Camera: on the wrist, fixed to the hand. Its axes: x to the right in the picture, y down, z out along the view.
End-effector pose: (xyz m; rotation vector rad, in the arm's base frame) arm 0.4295 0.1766 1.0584 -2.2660 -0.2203 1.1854
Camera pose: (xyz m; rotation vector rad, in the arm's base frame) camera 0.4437 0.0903 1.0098 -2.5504 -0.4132 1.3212
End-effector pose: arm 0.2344 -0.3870 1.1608 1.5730 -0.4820 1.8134
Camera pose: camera 0.1490 -0.4360 1.1792 1.3823 -0.8224 1.6268
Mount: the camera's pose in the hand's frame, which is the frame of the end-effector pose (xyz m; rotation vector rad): 0.0089 0.0966 -0.0247 -0.3448 -0.0532 0.0549
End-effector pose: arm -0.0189 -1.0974 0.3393 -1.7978 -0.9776 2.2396
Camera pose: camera 0.0300 -1.1592 0.2776 1.7410 1.2838 -2.0603
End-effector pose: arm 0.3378 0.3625 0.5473 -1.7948 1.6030 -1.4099
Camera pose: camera 0.2637 0.3342 0.4862 -1.9343 1.9449 -1.1025
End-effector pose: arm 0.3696 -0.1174 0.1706 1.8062 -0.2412 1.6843
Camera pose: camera 0.2982 -0.1755 0.2099 1.5981 -0.5723 1.5234
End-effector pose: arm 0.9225 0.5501 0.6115 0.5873 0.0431 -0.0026
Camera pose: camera 0.9318 0.6443 0.6441 0.2433 -0.0243 0.0418
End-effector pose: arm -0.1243 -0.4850 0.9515 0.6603 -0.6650 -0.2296
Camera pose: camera -0.1024 -0.4016 1.0024 0.3060 -0.6737 -0.3035
